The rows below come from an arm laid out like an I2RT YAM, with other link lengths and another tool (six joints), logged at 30 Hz.
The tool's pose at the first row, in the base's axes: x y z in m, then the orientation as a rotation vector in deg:
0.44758, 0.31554, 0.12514, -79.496, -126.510, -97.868
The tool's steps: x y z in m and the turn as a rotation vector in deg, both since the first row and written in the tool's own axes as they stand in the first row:
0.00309, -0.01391, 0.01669, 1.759, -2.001, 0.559
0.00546, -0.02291, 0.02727, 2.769, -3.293, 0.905
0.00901, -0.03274, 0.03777, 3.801, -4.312, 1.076
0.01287, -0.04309, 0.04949, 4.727, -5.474, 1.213
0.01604, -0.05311, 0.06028, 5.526, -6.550, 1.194
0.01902, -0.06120, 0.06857, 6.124, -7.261, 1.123
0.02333, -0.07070, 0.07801, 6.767, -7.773, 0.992
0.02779, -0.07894, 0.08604, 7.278, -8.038, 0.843
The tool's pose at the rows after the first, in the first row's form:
0.44461, 0.33053, 0.10939, -81.914, -127.857, -94.671
0.44237, 0.34029, 0.09947, -83.473, -128.643, -92.747
0.43884, 0.35071, 0.08955, -84.549, -129.477, -90.923
0.43536, 0.36227, 0.07890, -85.778, -130.344, -89.180
0.43208, 0.37268, 0.06852, 86.665, 131.059, 87.532
0.42897, 0.38102, 0.06052, 87.000, 131.353, 86.181
0.42470, 0.39107, 0.05166, 87.161, 131.820, 84.988
0.42048, 0.40011, 0.04440, 87.158, 132.281, 84.182

